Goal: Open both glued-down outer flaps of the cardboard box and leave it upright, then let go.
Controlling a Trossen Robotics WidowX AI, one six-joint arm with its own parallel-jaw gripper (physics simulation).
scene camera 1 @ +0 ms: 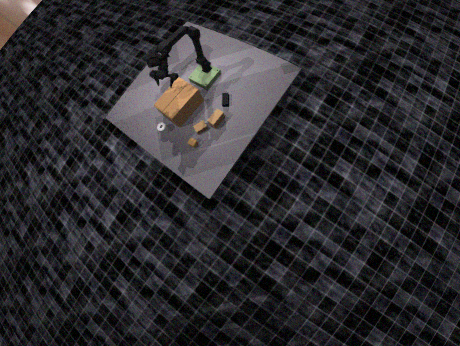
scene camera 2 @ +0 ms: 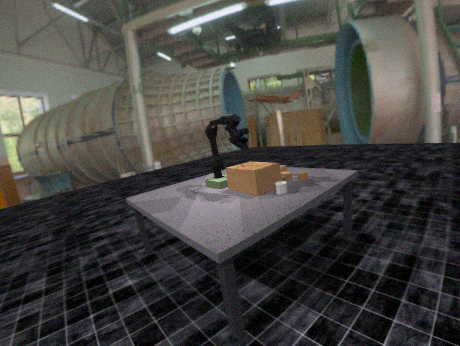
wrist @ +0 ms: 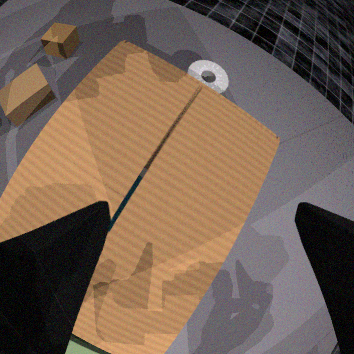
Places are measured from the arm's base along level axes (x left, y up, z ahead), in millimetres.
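Pixels of known places: gripper, between the fingertips: [scene camera 1: 164, 86] [scene camera 2: 245, 150] [wrist: 206, 212]; arm's base, origin of its link: [scene camera 1: 207, 69] [scene camera 2: 218, 177].
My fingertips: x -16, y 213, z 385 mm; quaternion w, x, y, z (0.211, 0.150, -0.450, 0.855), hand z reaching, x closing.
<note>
For each thing: its middle in the pictures, then the offset to it from my fingertips. "pt": a spot on its surface instead.
- cardboard box, middle of its body: [wrist: 127, 202] [scene camera 2: 253, 176] [scene camera 1: 179, 102] dx +39, dy -187, dz -5 mm
- right outer flap, a spot on its surface: [wrist: 215, 160] pt dx -17, dy -109, dz +69 mm
- white roll, middle of its body: [wrist: 202, 85] [scene camera 2: 281, 187] [scene camera 1: 162, 128] dx +34, dy -234, dz +234 mm
- cube, middle of its body: [wrist: 60, 39] [scene camera 2: 302, 176] [scene camera 1: 193, 142] dx +330, dy -240, dz +190 mm
- black object, middle of its body: [scene camera 1: 225, 99] dx +315, dy -248, dz -240 mm
The cardboard box [scene camera 1: 181, 106] [scene camera 2: 251, 179] stands upright on the table. In the wrist view, its left outer flap [wrist: 90, 150] and right outer flap [wrist: 215, 160] lie about flat and meet along a narrow straight seam, partly dark teal. No flap stands up. Whether glue still holds them cannot be told. My gripper [scene camera 1: 165, 84] [scene camera 2: 244, 146] [wrist: 206, 212] is open and empty, above the box top near one side. In the wrist view the left finger overlaps the left flap and the lower seam, and the right finger is beyond the box's right edge, over the table.
A white roll [scene camera 1: 161, 127] [scene camera 2: 281, 187] [wrist: 217, 80] stands close to the box's far end. Small cardboard blocks, one of them a cube [scene camera 1: 192, 142] [scene camera 2: 302, 176] [wrist: 61, 40], lie beside it. A black object [scene camera 1: 225, 99] lies near the green arm base [scene camera 1: 200, 77] [scene camera 2: 215, 183].
</note>
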